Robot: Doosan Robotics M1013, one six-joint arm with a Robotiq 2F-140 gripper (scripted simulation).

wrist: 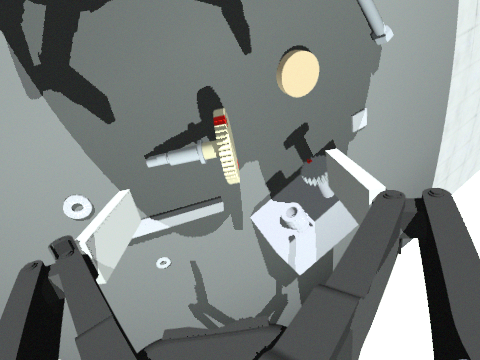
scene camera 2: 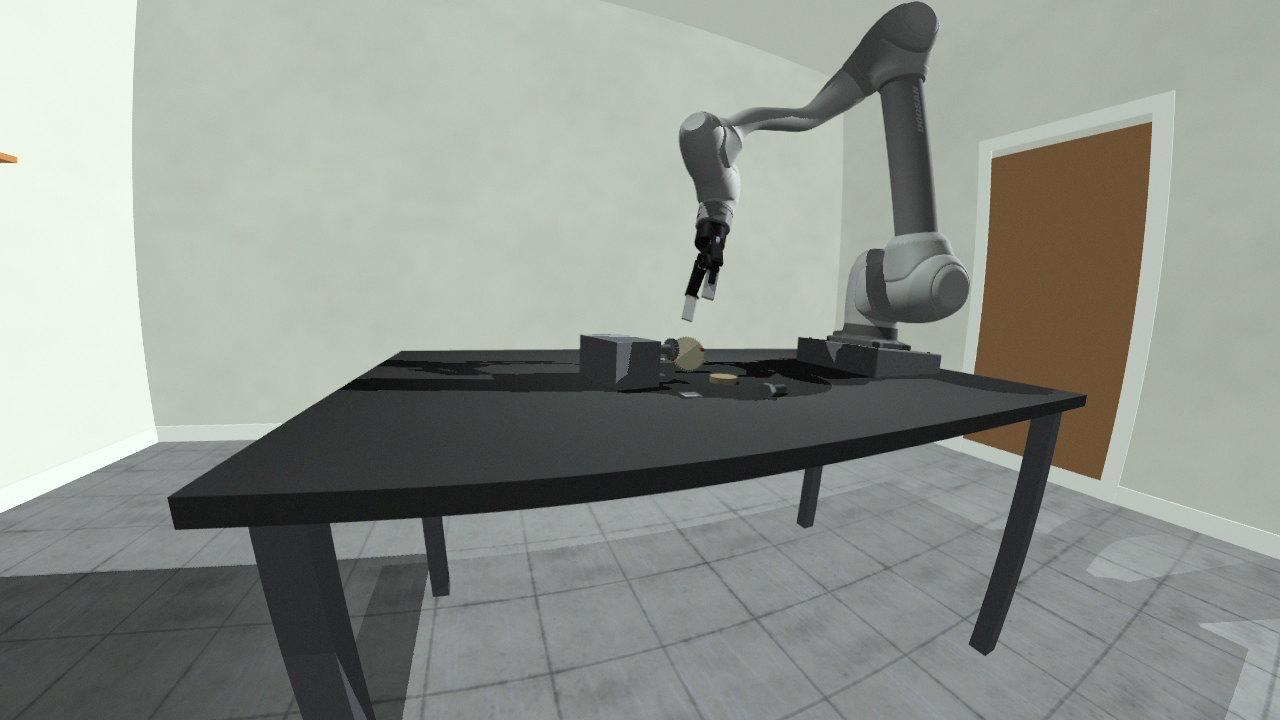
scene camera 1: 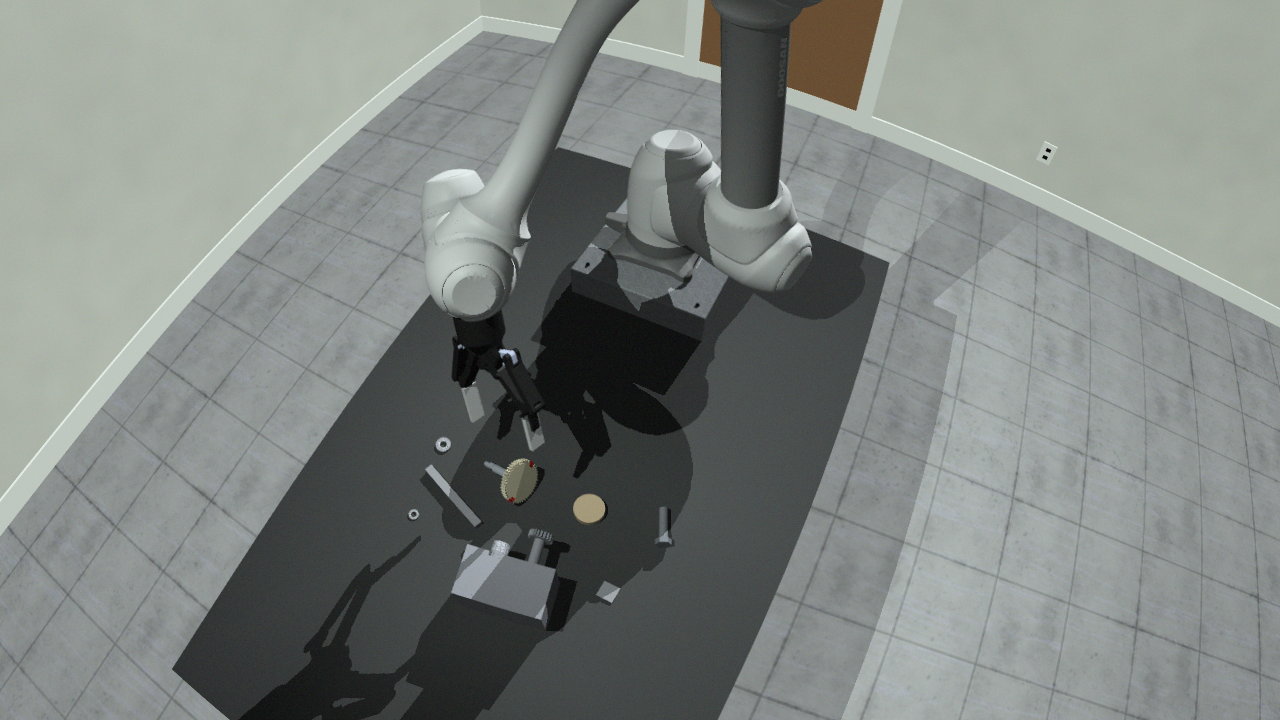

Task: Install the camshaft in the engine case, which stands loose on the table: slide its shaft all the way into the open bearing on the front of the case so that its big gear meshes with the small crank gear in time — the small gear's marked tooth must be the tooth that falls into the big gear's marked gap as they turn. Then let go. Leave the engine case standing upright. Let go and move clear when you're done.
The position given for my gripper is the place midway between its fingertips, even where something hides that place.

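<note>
Visible: a grey engine case [scene camera 1: 492,582] [wrist: 321,221] [scene camera 2: 620,362]; a camshaft [scene camera 1: 519,479] [wrist: 224,142] [scene camera 2: 691,355]; a flat grey bar [scene camera 1: 433,473] [wrist: 187,214]; a tan disc [scene camera 1: 589,509]. Scene camera 2 does not show the flat grey bar, hidden by the grey engine case. My gripper [scene camera 1: 505,431] is visible too.
</note>
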